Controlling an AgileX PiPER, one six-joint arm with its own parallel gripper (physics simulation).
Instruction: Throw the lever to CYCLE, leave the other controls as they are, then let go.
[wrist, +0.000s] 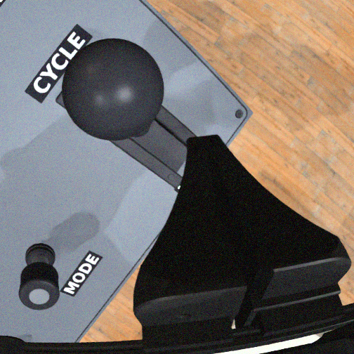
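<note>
The lever's large dark ball knob (113, 89) stands over the end of its slot (165, 147) nearest the CYCLE label (59, 64), on the grey-blue panel (135, 215). The ball hides the lever's shaft and partly overlaps the label's edge. My black gripper (202, 153) is shut, with its fingertips together and nothing between them. The tips show to the lower right of the ball, with a gap between them in the view, and cover the near part of the slot.
A small black knob with a pale round top (39, 280) stands at the lower left, beside the MODE label (81, 273). A screw (239, 114) sits at the panel's right corner. Wooden table top (295, 115) shows beyond the panel's edges.
</note>
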